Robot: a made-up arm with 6 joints.
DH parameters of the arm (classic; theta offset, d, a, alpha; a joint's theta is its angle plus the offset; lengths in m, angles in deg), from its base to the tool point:
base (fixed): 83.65 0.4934 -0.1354 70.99
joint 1: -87.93 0.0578 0.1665 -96
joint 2: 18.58 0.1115 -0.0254 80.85
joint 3: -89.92 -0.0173 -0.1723 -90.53
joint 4: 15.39 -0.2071 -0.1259 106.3
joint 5: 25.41 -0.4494 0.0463 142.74
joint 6: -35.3 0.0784 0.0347 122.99
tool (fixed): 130.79 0.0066 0 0
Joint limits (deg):
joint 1: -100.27..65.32
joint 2: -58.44..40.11
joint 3: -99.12..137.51
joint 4: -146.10..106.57
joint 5: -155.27..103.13
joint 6: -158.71..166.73
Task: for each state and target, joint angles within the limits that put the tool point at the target. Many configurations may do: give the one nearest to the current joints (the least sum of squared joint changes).
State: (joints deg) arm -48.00 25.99 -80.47 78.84 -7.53 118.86
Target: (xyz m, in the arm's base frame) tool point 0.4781 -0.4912 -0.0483
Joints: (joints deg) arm -48.76 -22.61 -91.84 104.79 -14.59 121.00
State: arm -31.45 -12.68 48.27 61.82 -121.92 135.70
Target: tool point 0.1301 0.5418 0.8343
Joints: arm 11.34 10.03 19.26 67.66 -118.25 128.51
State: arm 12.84 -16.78 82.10 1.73 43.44 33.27
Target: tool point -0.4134 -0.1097 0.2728
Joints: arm 12.26 -27.69 90.53 -24.42 37.80 36.82
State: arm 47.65 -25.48 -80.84 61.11 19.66 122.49
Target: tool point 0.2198 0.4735 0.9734
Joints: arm 65.32 -55.51 -52.22 92.84 12.82 125.61
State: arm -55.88 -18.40 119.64 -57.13 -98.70 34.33
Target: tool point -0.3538 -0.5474 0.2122
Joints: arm -45.42 -53.20 125.57 -38.17 -110.01 30.93
